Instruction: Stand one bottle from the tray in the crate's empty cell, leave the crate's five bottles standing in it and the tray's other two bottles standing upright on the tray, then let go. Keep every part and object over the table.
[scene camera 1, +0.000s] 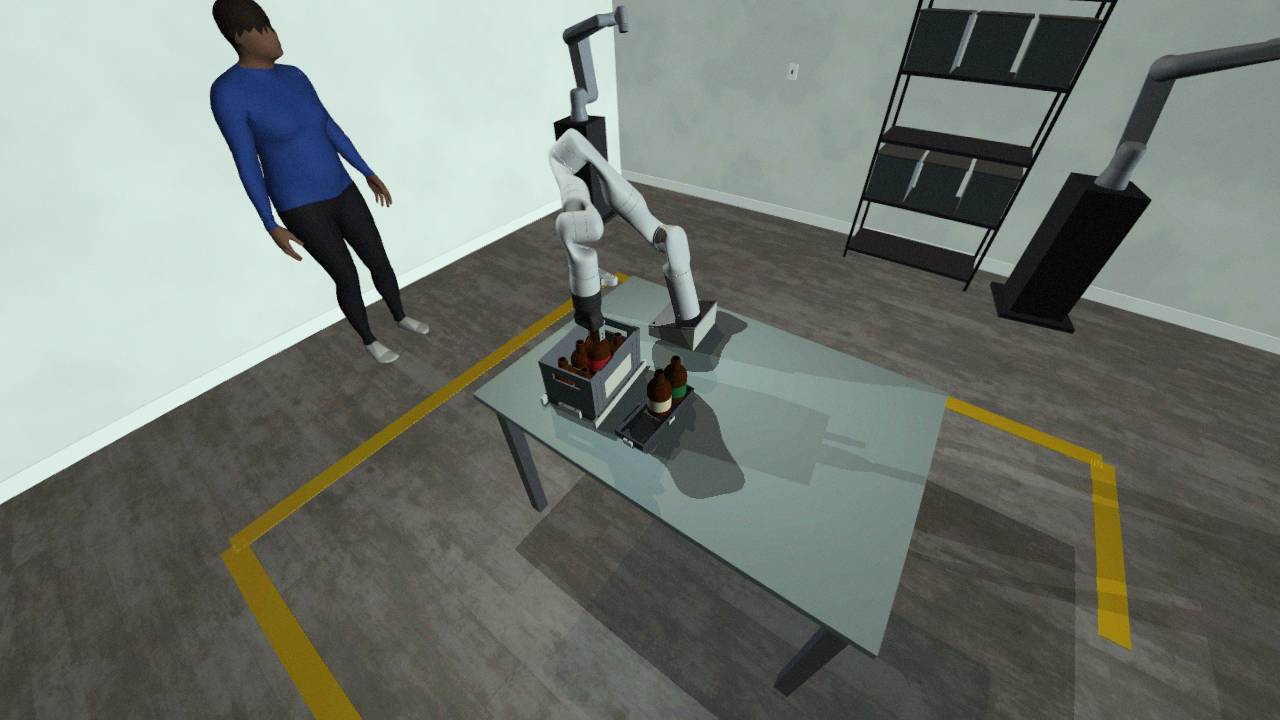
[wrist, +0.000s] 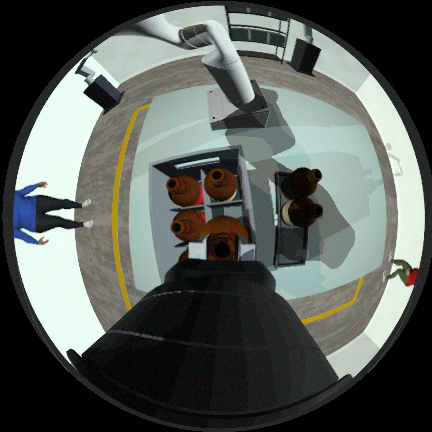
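The gripper (scene camera 1: 596, 336) and (wrist: 222, 242) shares the scene with a green-label bottle (scene camera 1: 676, 373) and (wrist: 302, 181). There is a cream-label bottle (scene camera 1: 659, 390), and a cream-label bottle (wrist: 219, 183) is visible as well. A brown bottle (scene camera 1: 597, 353) can be seen, and so can a brown bottle (wrist: 184, 190).
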